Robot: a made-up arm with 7 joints.
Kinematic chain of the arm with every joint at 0, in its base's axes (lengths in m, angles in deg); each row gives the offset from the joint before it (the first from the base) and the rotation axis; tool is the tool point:
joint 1: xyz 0 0 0 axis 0 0.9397 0.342
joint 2: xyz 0 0 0 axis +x
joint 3: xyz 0 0 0 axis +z
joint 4: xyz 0.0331 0 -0.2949 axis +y
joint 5: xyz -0.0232 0 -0.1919 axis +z
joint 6: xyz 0 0 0 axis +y
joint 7: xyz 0 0 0 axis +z
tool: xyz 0 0 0
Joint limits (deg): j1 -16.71..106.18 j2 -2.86..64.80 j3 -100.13..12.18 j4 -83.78..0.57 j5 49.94..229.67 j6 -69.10..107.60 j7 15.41..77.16
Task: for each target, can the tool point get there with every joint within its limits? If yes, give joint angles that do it. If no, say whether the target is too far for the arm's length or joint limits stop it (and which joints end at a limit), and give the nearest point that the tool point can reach.
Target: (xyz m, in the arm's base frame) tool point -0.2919 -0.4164 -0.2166
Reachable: no: too far | nearest point -0.2765 -0.2968 -0.1696 | short by 0.129 m
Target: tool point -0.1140 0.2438 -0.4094
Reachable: yes | joints 19.27 30.95 -4.50 -11.02 163.60 57.54 39.89
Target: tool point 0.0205 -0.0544 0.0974
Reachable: no: joint limits stop it (at a limit: joint 1, joint 2, joint 3, joint 4) | nearest point -0.2076 -0.3468 -0.0190 | short by 0.389 m
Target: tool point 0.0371 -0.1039 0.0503
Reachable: no: joint limits stop it (at a limit: joint 1, joint 2, joint 3, joint 4) | nearest point -0.2076 -0.3468 -0.0190 | short by 0.352 m
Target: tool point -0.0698 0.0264 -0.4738
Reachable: yes | joints 24.24 8.60 -20.94 -37.50 105.37 33.96 62.30
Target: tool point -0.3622 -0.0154 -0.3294
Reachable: yes | joints 52.44 9.20 -60.67 -9.43 94.31 -51.94 70.54
